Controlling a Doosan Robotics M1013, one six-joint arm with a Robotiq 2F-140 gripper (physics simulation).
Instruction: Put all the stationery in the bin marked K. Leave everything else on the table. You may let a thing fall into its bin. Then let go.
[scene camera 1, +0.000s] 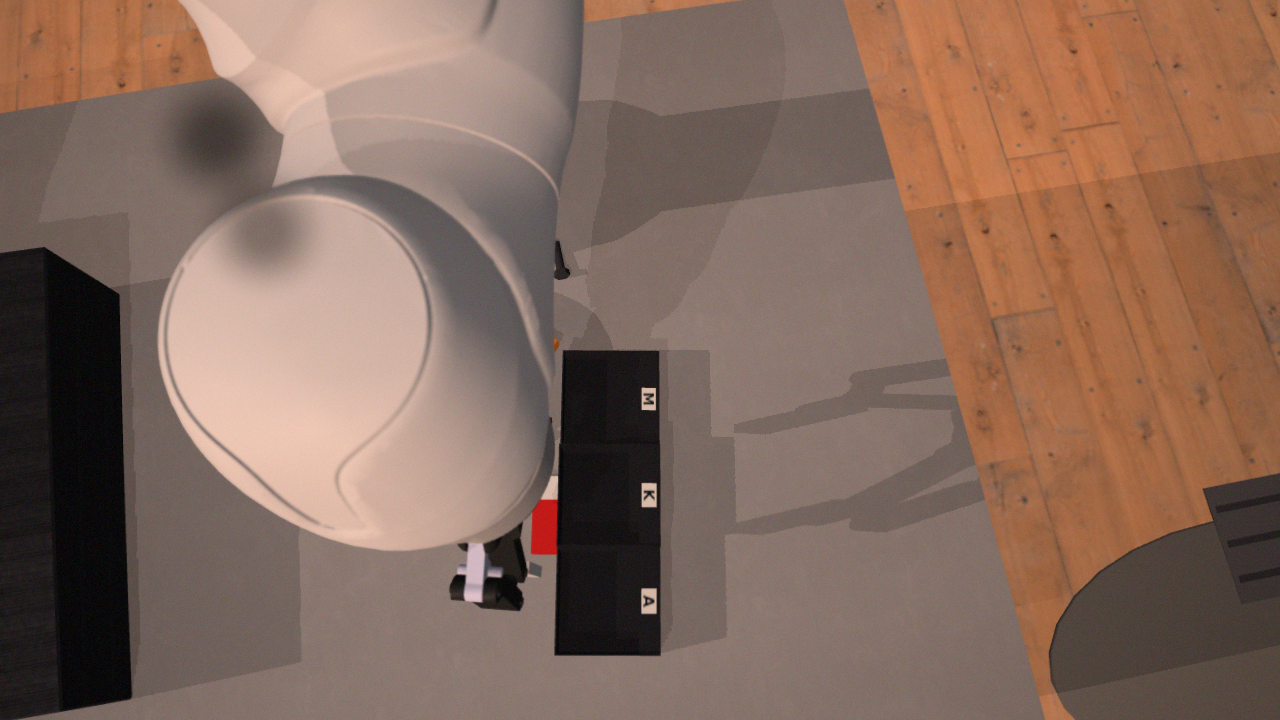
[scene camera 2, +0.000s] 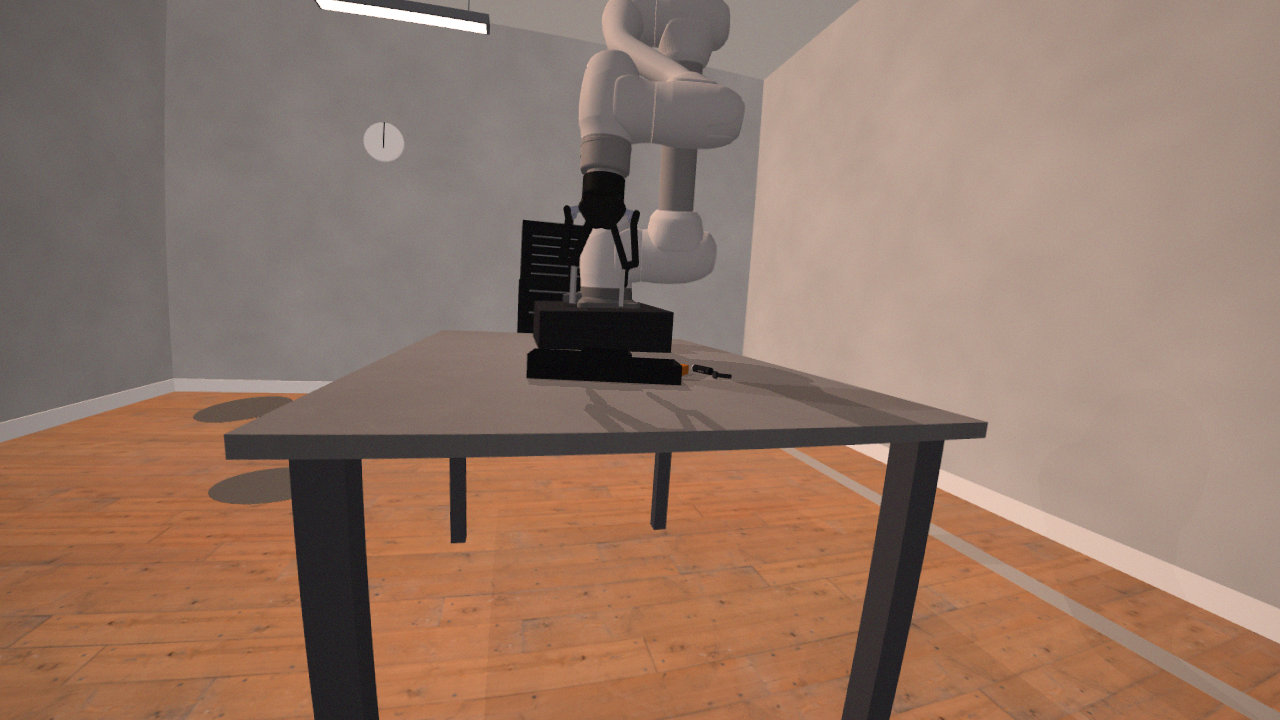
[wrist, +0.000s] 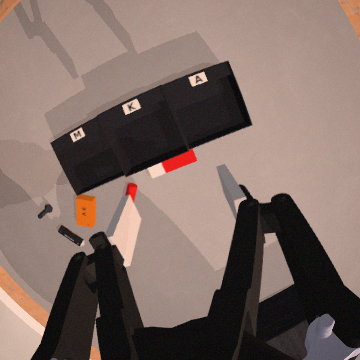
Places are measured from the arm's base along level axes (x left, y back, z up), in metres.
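Pixels of known places: gripper, between the fingertips: (scene camera 2: 596, 304) (wrist: 176, 193); arm's base, origin of its link: (scene camera 2: 605, 305).
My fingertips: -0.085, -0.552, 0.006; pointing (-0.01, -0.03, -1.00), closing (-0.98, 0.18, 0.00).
For each thing: its top centre in the pictures, then the offset to it from my fingertips, as dx, dy, dz. "spot": a spot on its surface instead. Level surfaces: height alone.
- bin marked K, centre of its top: (scene camera 1: 609, 494) (wrist: 141, 131) (scene camera 2: 605, 350) +0.014, -0.058, -0.076
- red-and-white block, centre of its top: (scene camera 1: 546, 514) (wrist: 170, 161) +0.007, -0.003, -0.109
- small red cylinder, centre of its top: (wrist: 127, 202) +0.090, +0.018, -0.108
- orange box, centre of its top: (scene camera 1: 526, 338) (wrist: 83, 213) (scene camera 2: 678, 365) +0.162, +0.001, -0.105
- black cylinder, centre of its top: (wrist: 69, 238) (scene camera 2: 702, 365) +0.219, +0.027, -0.108
- small dark bolt-like thing, centre of its top: (scene camera 1: 558, 256) (wrist: 41, 214) (scene camera 2: 722, 371) +0.239, -0.033, -0.109
- Bin M, a spot on its surface: (scene camera 1: 604, 395) (wrist: 89, 158) spot: +0.106, -0.063, -0.115
- bin A, a spot on its surface: (scene camera 1: 601, 600) (wrist: 206, 107) spot: -0.069, -0.043, -0.115
- grey table, height of its surface: dz -0.122
The bin marked K (scene camera 1: 601, 494) (wrist: 145, 135) is the middle one of three joined black bins; its inside is too dark to read. A red-and-white block (scene camera 1: 544, 528) (wrist: 179, 161) lies against the bins' long side. A small red cylinder (wrist: 131, 190) shows partly beyond one finger pad in the wrist view. An orange box (scene camera 1: 555, 343) (scene camera 2: 684, 368) (wrist: 86, 211) lies near bin M's corner. A black cylinder (wrist: 71, 235) and a small dark bolt-like thing (scene camera 1: 561, 261) (wrist: 45, 211) lie beyond it. My gripper (scene camera 2: 597, 288) (wrist: 176, 193) is partly open and empty, above the table beside the bins.
Bin M (scene camera 1: 604, 395) (wrist: 92, 162) and bin A (scene camera 1: 601, 600) (wrist: 210, 110) flank bin K. A large black box (scene camera 1: 86, 483) (scene camera 2: 604, 329) stands on the grey table (scene camera 1: 850, 591) (scene camera 2: 501, 420). The arm hides part of the table in scene camera 1.
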